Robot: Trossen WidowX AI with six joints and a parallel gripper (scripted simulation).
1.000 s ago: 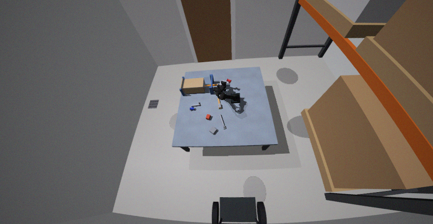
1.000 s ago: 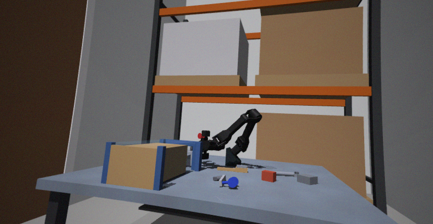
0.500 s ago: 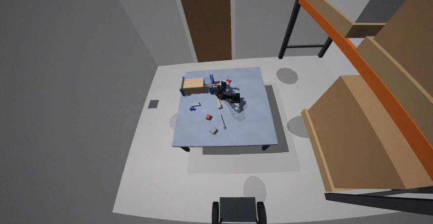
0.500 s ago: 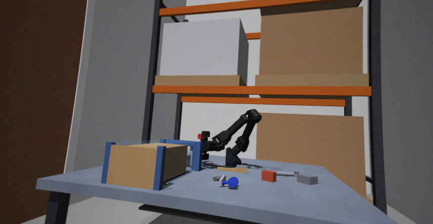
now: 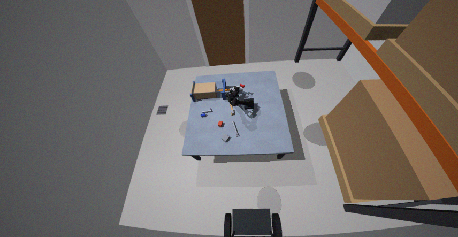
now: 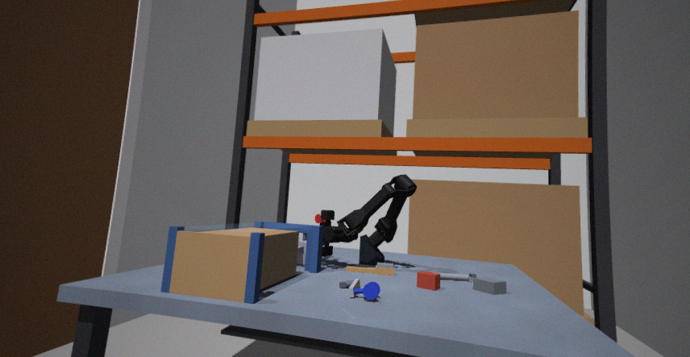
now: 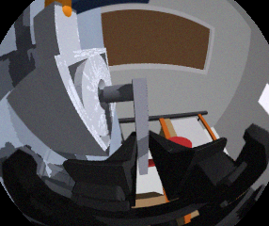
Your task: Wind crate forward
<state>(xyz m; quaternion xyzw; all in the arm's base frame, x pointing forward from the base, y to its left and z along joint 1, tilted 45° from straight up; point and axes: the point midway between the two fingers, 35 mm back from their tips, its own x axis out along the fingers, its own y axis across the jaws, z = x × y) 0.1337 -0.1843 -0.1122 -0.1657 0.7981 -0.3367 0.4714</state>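
Right now my gripper tip is 1 cm to the right of the winch handle, 1 cm below it and 1 cm past it. Also, from my gripper tip: blue frame 20 cm ahead, 3 cm to the right, 2 cm below; red knob 4 cm behind, 4 cm above, 3 cm to the left; grey winch 9 cm below, 3 cm to the right, 3 cm ahead.
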